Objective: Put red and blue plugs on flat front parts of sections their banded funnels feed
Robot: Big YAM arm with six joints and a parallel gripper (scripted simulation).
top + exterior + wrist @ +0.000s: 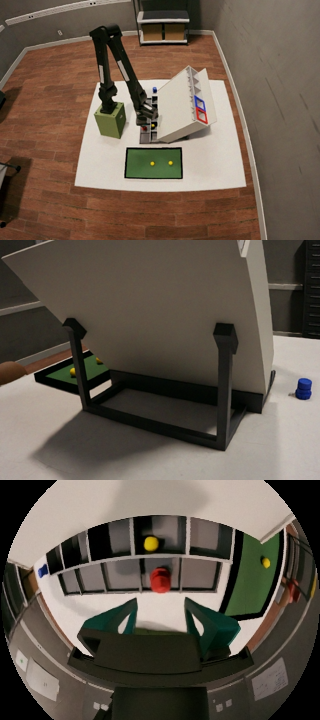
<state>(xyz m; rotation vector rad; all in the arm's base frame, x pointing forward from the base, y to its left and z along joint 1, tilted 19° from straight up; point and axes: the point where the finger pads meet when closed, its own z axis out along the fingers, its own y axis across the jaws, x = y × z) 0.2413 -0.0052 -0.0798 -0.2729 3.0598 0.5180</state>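
Now: the green marble tray 110 mm ahead of my hand, 240 mm to the right of it and 90 mm below it. Round my hand: dark support leg (250 mm ahead, 280 mm to the left); then white slanted cover (170 mm ahead, 110 mm to the left, 110 mm above).
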